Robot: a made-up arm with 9 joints. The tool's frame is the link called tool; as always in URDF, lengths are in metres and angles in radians. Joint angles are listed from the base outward.
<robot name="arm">
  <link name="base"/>
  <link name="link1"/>
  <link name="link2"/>
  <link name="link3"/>
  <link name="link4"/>
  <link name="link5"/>
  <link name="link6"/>
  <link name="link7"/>
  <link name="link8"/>
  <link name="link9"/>
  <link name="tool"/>
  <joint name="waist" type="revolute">
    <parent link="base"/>
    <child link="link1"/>
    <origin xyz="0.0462 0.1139 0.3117"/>
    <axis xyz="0 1 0"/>
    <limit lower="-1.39" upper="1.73"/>
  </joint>
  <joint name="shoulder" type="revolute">
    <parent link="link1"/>
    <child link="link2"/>
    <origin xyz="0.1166 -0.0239 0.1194"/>
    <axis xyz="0 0 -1"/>
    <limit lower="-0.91" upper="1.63"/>
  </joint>
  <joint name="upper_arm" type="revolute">
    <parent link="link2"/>
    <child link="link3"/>
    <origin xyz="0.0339 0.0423 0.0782"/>
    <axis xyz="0 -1 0"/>
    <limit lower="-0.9" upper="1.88"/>
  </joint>
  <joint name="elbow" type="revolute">
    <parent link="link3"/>
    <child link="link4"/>
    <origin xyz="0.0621 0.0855 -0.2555"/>
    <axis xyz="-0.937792 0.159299 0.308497"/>
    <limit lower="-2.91" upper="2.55"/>
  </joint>
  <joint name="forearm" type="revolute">
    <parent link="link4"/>
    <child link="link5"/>
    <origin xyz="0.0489 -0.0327 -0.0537"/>
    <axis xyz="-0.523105 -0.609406 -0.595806"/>
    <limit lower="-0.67" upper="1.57"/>
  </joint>
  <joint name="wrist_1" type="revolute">
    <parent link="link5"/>
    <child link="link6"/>
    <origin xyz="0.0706 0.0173 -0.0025"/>
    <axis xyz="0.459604 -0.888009 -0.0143"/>
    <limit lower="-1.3" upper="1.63"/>
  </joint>
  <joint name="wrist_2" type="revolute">
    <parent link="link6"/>
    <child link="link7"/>
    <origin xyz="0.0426 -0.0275 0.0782"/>
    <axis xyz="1 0 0"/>
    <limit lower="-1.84" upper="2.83"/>
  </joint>
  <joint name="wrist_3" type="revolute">
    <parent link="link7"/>
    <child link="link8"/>
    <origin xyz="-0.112 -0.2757 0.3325"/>
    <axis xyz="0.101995 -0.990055 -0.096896"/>
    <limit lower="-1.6" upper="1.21"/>
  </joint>
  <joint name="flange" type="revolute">
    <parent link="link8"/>
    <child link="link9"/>
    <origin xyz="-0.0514 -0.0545 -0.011"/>
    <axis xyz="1 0 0"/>
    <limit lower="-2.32" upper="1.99"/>
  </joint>
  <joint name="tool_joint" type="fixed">
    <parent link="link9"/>
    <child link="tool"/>
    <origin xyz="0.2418 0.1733 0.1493" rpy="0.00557 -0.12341 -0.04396"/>
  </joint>
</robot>
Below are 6 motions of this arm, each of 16 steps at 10 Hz.
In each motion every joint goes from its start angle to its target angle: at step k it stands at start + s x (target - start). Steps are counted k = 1, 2, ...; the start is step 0. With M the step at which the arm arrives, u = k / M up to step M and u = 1 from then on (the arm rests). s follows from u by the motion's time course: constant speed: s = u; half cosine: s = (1 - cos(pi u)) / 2; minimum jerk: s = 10 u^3 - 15 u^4 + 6 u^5.
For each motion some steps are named. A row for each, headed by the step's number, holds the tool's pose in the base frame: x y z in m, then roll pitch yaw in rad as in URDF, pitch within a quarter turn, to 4 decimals.
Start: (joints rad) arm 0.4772 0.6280 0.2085 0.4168 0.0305 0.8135 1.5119 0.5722 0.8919
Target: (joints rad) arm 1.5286 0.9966 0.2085 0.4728 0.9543 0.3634 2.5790 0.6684 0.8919
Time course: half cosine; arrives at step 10
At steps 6, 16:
6: -0.0158 -0.6832 0.0467 1.9658 -0.0328 -0.8822
16: -0.0968 -0.6897 0.1051 1.7251 0.0962 -0.8875

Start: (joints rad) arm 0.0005 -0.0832 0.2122 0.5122 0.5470 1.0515 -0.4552 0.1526 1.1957
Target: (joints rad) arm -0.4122 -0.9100 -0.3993 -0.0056 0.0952 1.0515 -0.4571 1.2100 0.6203
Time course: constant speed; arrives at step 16
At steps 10, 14, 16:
10: -0.2451 -0.2802 0.5020 -2.1397 -1.1247 -2.8369
14: -0.1773 -0.3635 0.5135 -2.3842 -1.0334 -2.5045
16: -0.1423 -0.3927 0.5249 -2.4831 -0.9916 -2.3802

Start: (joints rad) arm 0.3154 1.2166 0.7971 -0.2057 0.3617 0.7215 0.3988 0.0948 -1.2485
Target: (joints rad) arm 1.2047 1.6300 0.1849 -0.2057 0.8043 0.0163 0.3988 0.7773 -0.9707
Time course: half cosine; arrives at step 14
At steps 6, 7, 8, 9, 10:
6: 0.1240 0.0286 0.4888 -2.8618 -1.2903 0.5779
7: 0.1615 0.0673 0.4954 -2.8150 -1.1973 0.4312
8: 0.2077 0.1008 0.4934 -2.8313 -1.0937 0.3476
9: 0.2569 0.1267 0.4818 -2.8749 -0.9877 0.2969
10: 0.3031 0.1444 0.4624 -2.9257 -0.8870 0.2636

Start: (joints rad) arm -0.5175 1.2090 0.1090 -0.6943 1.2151 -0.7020 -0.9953 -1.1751 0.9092
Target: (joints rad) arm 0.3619 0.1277 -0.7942 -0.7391 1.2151 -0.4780 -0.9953 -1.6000 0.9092
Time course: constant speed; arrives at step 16
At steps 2, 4, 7, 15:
2: 0.0405 -0.2943 0.6596 -0.9690 0.7787 2.7462
4: 0.1362 -0.2756 0.6409 -0.9735 0.6027 2.8621
7: 0.2563 -0.2312 0.5871 -1.0128 0.3133 3.0035
15: 0.4020 -0.0677 0.3816 -1.2511 -0.5227 -2.8849

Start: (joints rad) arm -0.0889 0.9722 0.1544 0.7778 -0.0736 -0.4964 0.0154 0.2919 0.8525
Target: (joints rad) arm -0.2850 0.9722 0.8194 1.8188 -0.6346 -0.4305 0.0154 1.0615 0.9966
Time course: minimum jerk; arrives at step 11
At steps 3, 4, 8, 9, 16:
3: 0.8501 -0.1433 0.9214 -0.0281 -0.0480 -0.8596
4: 0.8842 -0.1073 0.9448 -0.0750 -0.1159 -0.7924
8: 0.9668 -0.0753 1.0447 -0.2959 -0.3375 -0.6175
9: 0.9641 -0.0888 1.0642 -0.3182 -0.3636 -0.6144
16: 0.9608 -0.0974 1.0756 -0.3289 -0.3778 -0.6147

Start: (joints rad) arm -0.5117 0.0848 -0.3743 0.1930 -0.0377 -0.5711 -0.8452 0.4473 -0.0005
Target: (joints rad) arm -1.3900 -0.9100 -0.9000 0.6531 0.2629 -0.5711 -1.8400 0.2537 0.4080
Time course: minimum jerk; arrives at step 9
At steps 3, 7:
3: 0.4010 0.7943 0.4451 -1.4403 0.2123 0.4803
7: 0.3495 0.2390 -0.2991 -3.0643 0.1697 0.1259

